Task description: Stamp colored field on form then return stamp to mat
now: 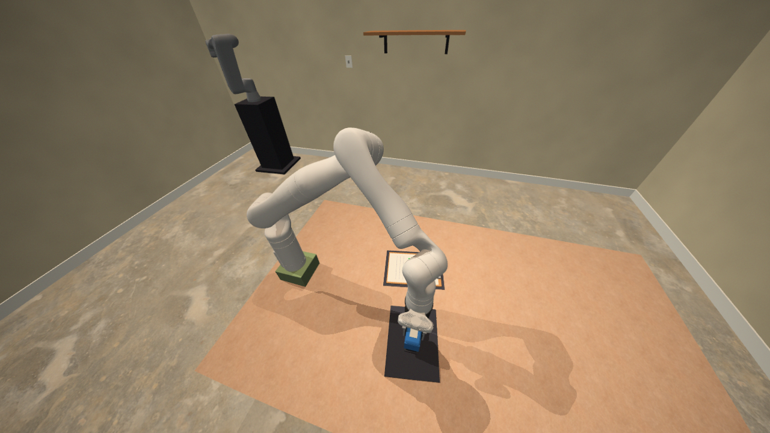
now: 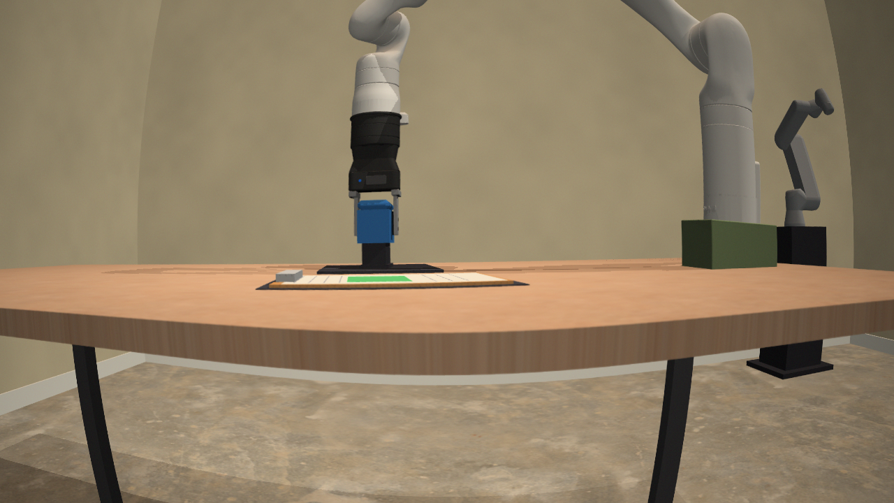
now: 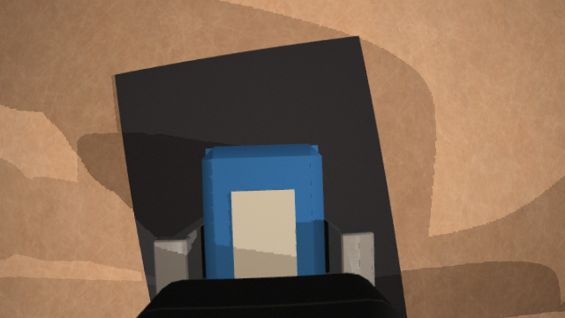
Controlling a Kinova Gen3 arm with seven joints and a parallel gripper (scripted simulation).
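Right now my hand is 20 mm above the blue stamp. Round my hand: form (20 mm behind, 290 mm to the left, 60 mm below); dark mat (70 mm below); black base (50 mm below).
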